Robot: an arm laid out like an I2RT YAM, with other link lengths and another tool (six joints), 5 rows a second.
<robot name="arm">
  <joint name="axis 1" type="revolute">
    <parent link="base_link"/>
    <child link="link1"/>
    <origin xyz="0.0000 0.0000 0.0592" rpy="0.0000 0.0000 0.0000"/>
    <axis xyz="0 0 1"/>
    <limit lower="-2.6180" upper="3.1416"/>
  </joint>
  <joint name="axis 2" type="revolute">
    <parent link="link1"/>
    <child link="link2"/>
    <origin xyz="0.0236 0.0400 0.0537" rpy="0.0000 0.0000 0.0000"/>
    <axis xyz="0 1 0"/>
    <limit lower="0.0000" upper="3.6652"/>
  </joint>
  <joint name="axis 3" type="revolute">
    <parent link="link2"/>
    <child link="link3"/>
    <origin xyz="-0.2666 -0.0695 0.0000" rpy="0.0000 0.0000 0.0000"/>
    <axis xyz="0 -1 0"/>
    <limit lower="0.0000" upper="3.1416"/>
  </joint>
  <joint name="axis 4" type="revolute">
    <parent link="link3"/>
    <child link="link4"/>
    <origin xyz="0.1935 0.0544 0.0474" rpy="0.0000 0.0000 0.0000"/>
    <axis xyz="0 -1 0"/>
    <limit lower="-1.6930" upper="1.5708"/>
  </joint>
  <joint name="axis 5" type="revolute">
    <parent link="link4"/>
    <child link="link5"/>
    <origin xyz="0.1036 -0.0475 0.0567" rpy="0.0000 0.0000 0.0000"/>
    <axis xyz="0 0 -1"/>
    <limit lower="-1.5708" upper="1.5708"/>
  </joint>
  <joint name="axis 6" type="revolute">
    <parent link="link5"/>
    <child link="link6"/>
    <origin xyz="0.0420 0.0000 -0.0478" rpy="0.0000 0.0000 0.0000"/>
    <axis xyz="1 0 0"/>
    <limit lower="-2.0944" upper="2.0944"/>
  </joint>
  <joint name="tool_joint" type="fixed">
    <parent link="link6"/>
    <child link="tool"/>
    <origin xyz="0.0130 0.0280 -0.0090" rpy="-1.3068 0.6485 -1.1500"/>
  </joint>
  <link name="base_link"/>
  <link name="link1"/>
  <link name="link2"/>
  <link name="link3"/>
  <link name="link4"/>
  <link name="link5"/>
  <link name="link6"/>
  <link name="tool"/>
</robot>
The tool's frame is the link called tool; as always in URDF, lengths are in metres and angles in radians.
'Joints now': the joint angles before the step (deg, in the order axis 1, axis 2, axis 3, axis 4, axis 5, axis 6). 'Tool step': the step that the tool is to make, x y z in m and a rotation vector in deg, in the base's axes. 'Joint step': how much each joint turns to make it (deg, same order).
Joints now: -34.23, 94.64, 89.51, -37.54, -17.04, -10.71
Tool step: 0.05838, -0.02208, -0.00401, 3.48, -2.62, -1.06
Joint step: 1.80, 12.58, 12.88, 1.59, -0.76, 5.39
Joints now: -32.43, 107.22, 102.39, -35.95, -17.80, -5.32
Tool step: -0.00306, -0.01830, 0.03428, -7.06, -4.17, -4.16
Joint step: -1.87, -0.33, 6.14, 0.47, 4.01, -1.53
